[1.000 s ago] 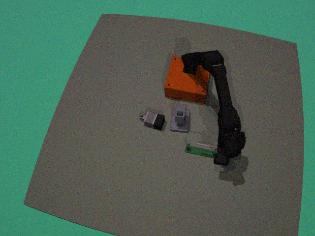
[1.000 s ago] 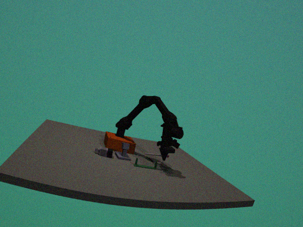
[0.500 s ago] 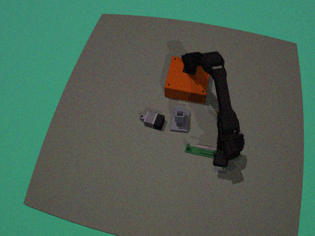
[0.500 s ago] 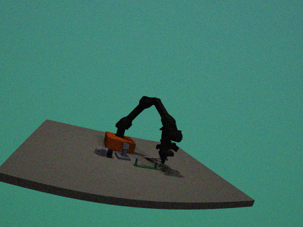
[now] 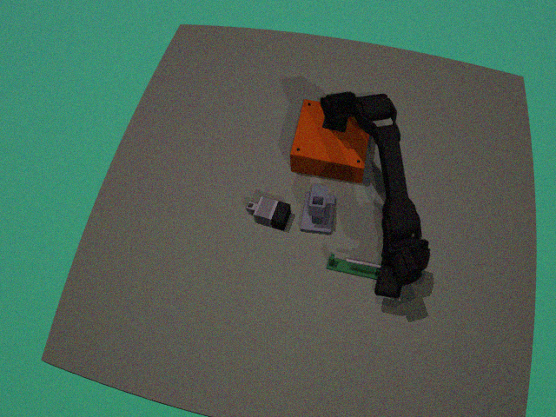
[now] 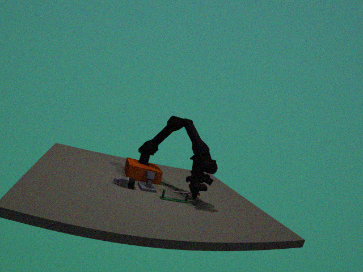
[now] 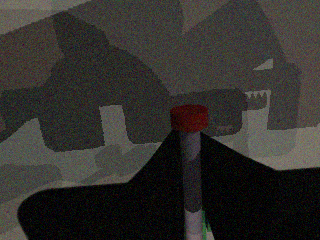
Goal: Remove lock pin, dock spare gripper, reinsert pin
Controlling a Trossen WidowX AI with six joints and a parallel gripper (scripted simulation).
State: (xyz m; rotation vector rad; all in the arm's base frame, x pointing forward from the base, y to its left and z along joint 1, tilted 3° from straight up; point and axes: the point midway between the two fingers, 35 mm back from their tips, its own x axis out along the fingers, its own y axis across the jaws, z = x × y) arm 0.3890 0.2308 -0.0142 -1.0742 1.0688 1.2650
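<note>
My gripper tip is now 10 cm to the left of the green rack. The rest, counted from my gripper tip: spare gripper (10 cm behind, 36 cm to the right); then grey mount (13 cm behind, 22 cm to the right, 3 cm above).
</note>
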